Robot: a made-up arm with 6 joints. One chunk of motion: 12 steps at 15 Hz.
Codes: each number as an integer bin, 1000 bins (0 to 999) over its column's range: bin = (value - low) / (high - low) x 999, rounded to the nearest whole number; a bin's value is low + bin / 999 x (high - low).
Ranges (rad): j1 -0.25..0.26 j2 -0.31..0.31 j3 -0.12..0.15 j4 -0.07..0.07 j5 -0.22..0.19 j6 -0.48..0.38
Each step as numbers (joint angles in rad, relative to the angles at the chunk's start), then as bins.
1 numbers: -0.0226 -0.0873 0.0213 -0.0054 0.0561 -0.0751
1 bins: 445 359 523 461 673 470
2 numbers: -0.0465 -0.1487 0.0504 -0.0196 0.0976 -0.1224
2 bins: 399 260 630 360 774 415
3 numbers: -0.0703 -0.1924 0.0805 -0.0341 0.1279 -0.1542
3 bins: 352 189 742 256 848 378
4 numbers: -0.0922 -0.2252 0.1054 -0.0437 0.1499 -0.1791
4 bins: 309 137 834 188 901 350
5 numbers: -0.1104 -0.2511 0.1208 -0.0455 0.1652 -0.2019
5 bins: 273 95 891 175 939 323
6 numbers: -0.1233 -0.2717 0.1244 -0.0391 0.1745 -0.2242
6 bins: 248 62 904 220 961 297
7 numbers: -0.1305 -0.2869 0.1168 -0.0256 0.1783 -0.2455
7 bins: 234 37 876 317 970 272
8 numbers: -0.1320 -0.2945 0.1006 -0.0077 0.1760 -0.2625
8 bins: 231 25 816 445 965 253
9 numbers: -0.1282 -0.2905 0.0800 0.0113 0.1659 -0.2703
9 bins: 239 31 740 580 940 244
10 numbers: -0.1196 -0.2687 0.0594 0.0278 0.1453 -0.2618
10 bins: 255 67 664 698 890 253
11 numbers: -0.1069 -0.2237 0.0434 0.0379 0.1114 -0.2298
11 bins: 280 139 605 770 807 291
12 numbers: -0.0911 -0.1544 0.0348 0.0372 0.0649 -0.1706
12 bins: 311 251 573 765 694 359
